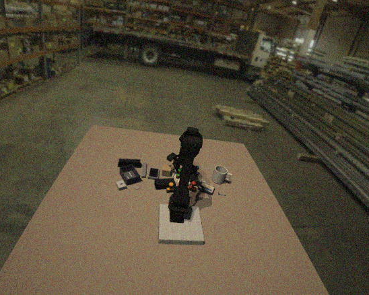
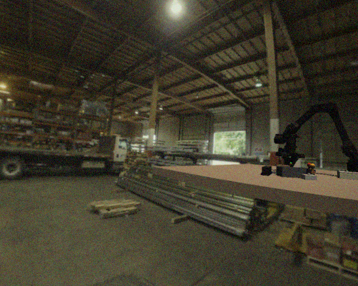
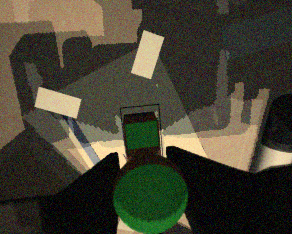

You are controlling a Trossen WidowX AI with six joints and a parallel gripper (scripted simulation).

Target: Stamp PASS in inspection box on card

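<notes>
The pale card lies 30 mm below my gripper tip. From my gripper tip the other things lie so: tan box 20 mm ahead, 80 mm to the left; then white-and-black cylinder 70 mm behind, 50 mm to the right, 10 mm below; then green-knobbed stamp right at my gripper tip.
</notes>
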